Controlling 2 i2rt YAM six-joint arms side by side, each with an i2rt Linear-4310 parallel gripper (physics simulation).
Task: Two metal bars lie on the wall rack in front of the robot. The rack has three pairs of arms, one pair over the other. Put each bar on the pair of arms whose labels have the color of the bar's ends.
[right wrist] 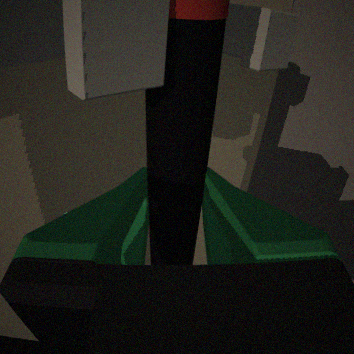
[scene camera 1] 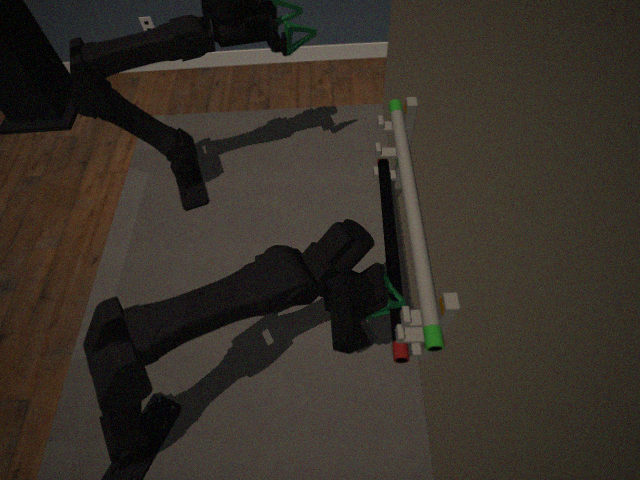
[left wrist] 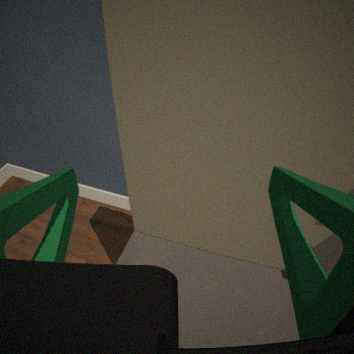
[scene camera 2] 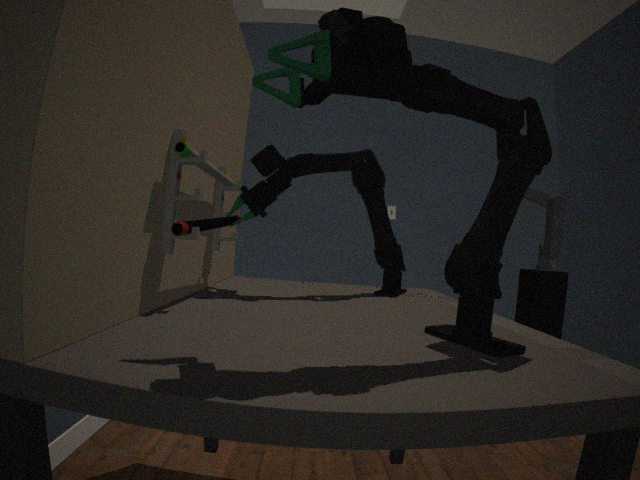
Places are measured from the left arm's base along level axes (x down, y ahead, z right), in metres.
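Pixels of known places: left gripper, fingertip midpoint: [scene camera 1: 309, 21] [left wrist: 173, 177] [scene camera 2: 259, 68]; right gripper, fingertip midpoint: [right wrist: 175, 178] [scene camera 1: 399, 306]; left arm's base, origin of the base link: [scene camera 1: 190, 181] [scene camera 2: 471, 341]; right arm's base, origin of the base link: [scene camera 1: 141, 447] [scene camera 2: 391, 293].
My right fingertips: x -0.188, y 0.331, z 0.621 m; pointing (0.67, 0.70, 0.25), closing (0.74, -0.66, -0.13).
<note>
Ahead of a thing's pixels: the offset from my right fingertips to its top centre. "pt": to the spot under its first point. Level surfaces: height alone.
The white bar with green ends {dz -0.124, dx -0.134, dy +0.068 m} [scene camera 1: 416, 217] [scene camera 2: 206, 166] lies on the top pair of the rack's arms, by orange labels {pt dz -0.318, dx -0.150, dy +0.148 m} [scene camera 2: 183, 138]. The black bar with red ends [scene camera 1: 388, 222] [scene camera 2: 209, 223] [right wrist: 180, 125] is in my right gripper [scene camera 1: 402, 302] [scene camera 2: 232, 219] [right wrist: 175, 178], which is shut on it. It is roughly level with the lowest arms, in scene camera 2 by the green label [scene camera 2: 175, 212], out near the arm tips; contact with them is unclear. A red label {pt dz -0.319, dx -0.074, dy +0.149 m} [scene camera 2: 178, 175] marks the middle pair. My left gripper [scene camera 1: 308, 20] [scene camera 2: 261, 67] [left wrist: 173, 177] is open and empty, high up and away from the rack.
The pale wall rack [scene camera 1: 451, 301] [scene camera 2: 169, 206] has upturned arm tips that stick out from the wall. In the right wrist view, a grey rack arm [right wrist: 120, 45] is close beside the black bar. The grey table {dx +0.188 m} [scene camera 1: 258, 413] [scene camera 2: 310, 335] is below both arms.
</note>
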